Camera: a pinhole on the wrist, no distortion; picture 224 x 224 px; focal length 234.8 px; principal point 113.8 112.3 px. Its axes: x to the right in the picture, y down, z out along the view. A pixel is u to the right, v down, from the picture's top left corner.
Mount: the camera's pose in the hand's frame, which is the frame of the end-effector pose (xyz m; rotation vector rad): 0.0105 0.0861 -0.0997 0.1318 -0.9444 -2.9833
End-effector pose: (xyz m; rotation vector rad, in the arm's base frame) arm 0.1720 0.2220 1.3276 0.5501 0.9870 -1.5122
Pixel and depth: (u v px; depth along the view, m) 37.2 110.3 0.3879
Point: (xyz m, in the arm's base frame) 0.4973 -0.0070 1.2765
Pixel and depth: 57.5 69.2 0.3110
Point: 0.4858 0.0985 1.2611
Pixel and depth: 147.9 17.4 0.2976
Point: 0.5365 0.2116 1.3129
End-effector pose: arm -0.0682 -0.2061 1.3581 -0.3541 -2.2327 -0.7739
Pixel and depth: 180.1 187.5 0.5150
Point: -0.0563 0.2314 1.1091
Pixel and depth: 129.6 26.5 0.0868
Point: 0.0342 -0.1097 1.4511
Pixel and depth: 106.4 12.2 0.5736
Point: 0.0994 0.4172 1.4820
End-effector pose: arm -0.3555 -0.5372 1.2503 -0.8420 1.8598 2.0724
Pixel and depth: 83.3 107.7 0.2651
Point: -0.5331 -0.4705 1.4436
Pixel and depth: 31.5 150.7 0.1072
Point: -0.4582 -0.5668 1.3408
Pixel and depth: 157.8 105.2 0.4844
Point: -0.5286 -0.3055 1.6350
